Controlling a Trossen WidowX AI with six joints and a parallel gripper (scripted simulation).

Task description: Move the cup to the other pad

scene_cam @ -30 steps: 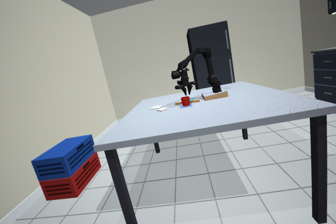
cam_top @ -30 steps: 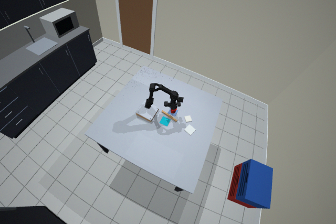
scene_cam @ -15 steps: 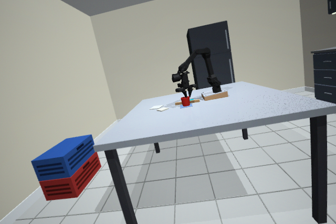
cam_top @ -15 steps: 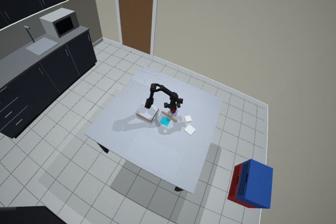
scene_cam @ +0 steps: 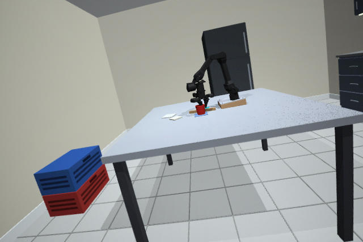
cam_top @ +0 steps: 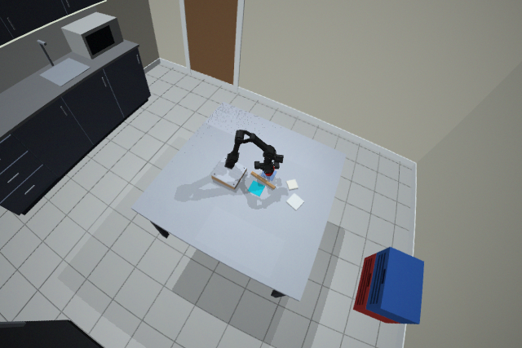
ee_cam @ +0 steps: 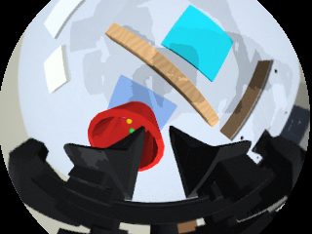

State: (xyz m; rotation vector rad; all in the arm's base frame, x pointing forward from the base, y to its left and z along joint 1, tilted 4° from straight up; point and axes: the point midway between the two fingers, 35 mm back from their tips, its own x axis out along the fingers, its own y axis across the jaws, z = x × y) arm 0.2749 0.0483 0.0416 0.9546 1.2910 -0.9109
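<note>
Right now the cyan pad is 20 mm behind my gripper tip, 150 mm to the right of it and 50 mm below it. Also, from my gripper tip: wooden bar 70 mm to the right, 40 mm below; red cup 30 mm ahead, 10 mm to the left.
</note>
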